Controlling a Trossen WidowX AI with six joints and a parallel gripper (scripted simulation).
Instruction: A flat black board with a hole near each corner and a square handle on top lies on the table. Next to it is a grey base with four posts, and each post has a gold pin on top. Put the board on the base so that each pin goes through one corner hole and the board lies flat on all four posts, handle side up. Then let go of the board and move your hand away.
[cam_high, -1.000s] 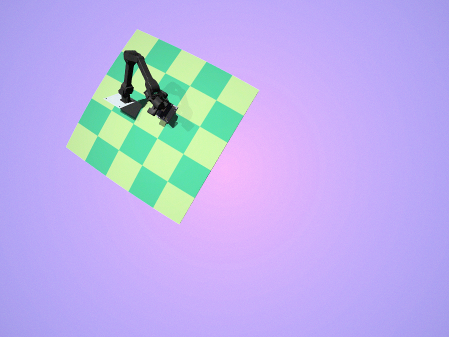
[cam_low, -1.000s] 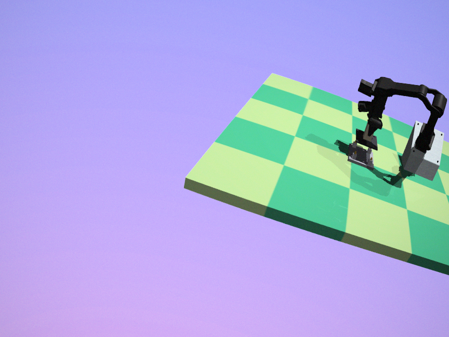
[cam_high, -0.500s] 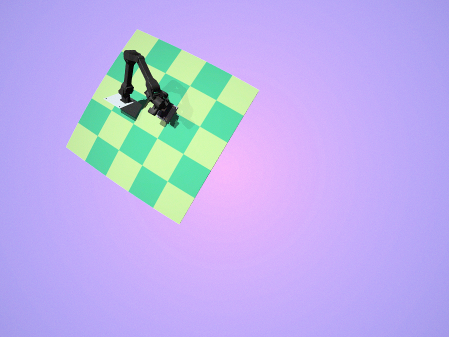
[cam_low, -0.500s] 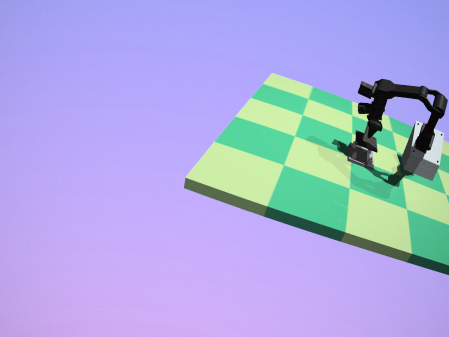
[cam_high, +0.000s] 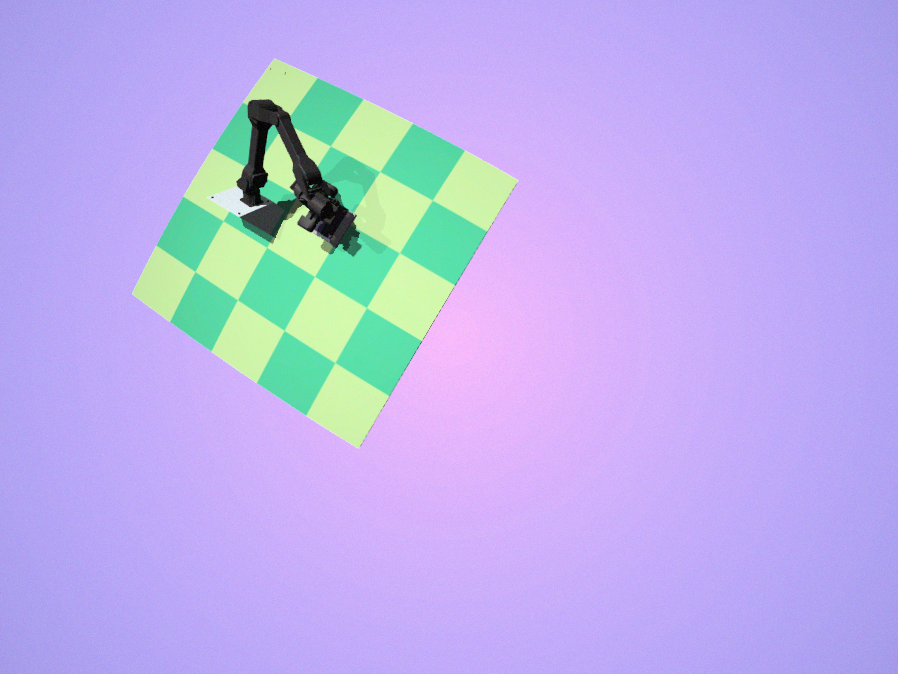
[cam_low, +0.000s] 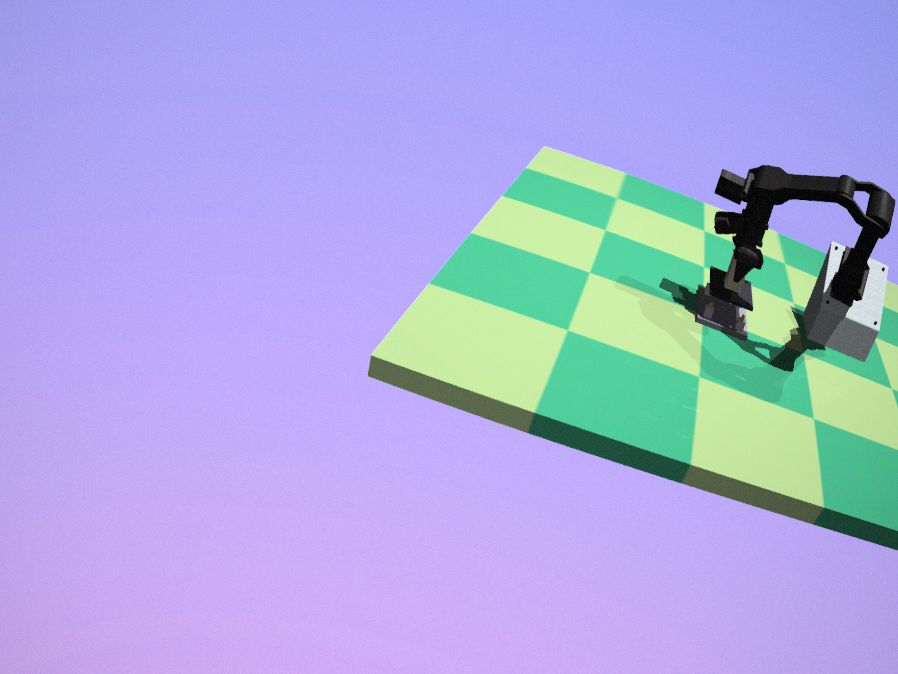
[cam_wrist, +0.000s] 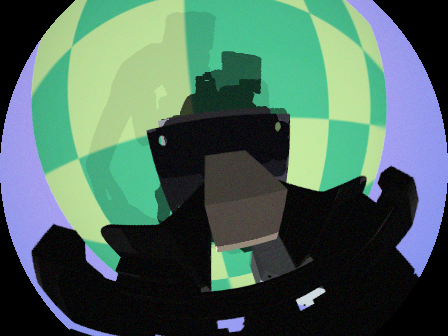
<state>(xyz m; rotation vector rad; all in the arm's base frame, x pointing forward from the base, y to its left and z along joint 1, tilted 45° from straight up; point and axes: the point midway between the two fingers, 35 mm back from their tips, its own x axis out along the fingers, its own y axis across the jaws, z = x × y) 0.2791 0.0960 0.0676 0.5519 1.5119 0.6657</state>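
Right now my gripper tip is 9 cm above the grey base. Also, from my gripper tip: black board (1 cm below).
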